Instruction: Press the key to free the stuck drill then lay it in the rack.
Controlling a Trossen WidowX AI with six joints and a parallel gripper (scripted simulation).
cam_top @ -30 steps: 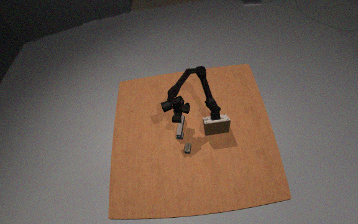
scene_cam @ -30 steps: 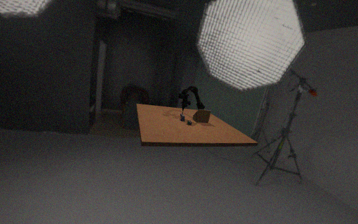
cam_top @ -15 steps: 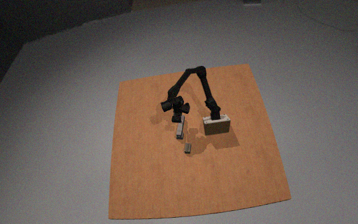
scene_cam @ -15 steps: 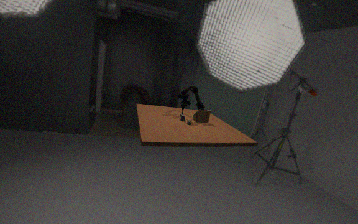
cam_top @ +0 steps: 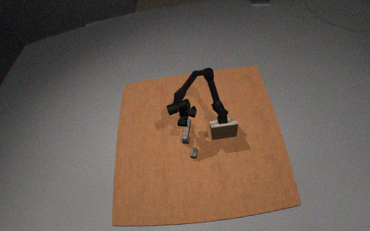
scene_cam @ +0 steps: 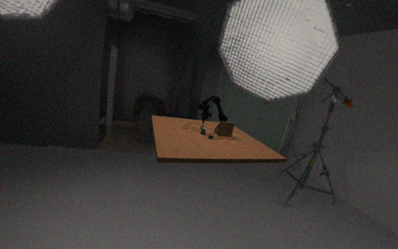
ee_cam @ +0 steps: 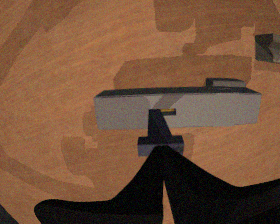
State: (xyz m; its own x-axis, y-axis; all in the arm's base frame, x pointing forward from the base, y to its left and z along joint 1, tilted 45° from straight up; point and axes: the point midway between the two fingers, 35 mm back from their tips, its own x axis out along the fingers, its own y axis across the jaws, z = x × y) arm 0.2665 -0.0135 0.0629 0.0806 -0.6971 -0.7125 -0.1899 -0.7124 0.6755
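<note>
Right now my gripper tip is 70 mm above the drill and 60 mm to the right of it. From my gripper tip the other things lie so: grey rack 220 mm to the left, 100 mm below, 40 mm behind; holder block 80 mm below, 40 mm to the left.
</note>
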